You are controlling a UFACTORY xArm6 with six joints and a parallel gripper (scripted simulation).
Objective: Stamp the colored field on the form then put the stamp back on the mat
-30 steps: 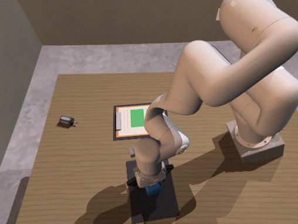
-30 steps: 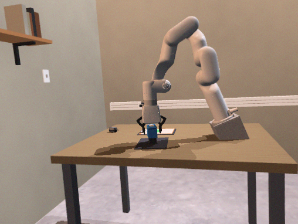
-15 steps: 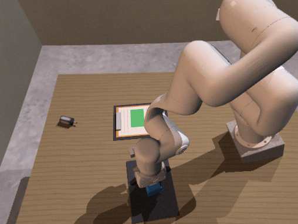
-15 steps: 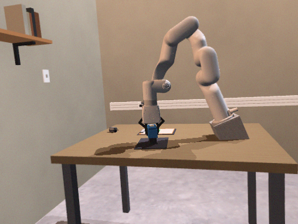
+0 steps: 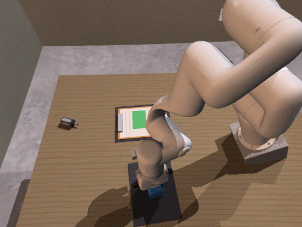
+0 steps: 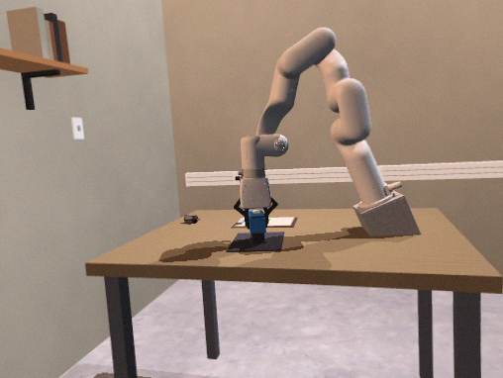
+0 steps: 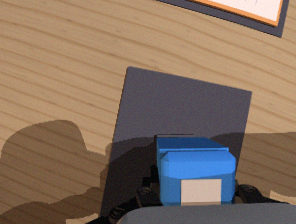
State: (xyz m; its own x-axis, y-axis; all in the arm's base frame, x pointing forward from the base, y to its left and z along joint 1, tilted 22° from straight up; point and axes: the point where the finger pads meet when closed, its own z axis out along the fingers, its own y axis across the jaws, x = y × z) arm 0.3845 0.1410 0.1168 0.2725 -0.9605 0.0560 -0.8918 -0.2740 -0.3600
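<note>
Right now the blue stamp is 20 mm below my hand. Round my hand: dark object 350 mm ahead, 310 mm to the right, 50 mm below; then dark mat 70 mm below; then form 40 mm ahead, 300 mm to the right, 60 mm below.
</note>
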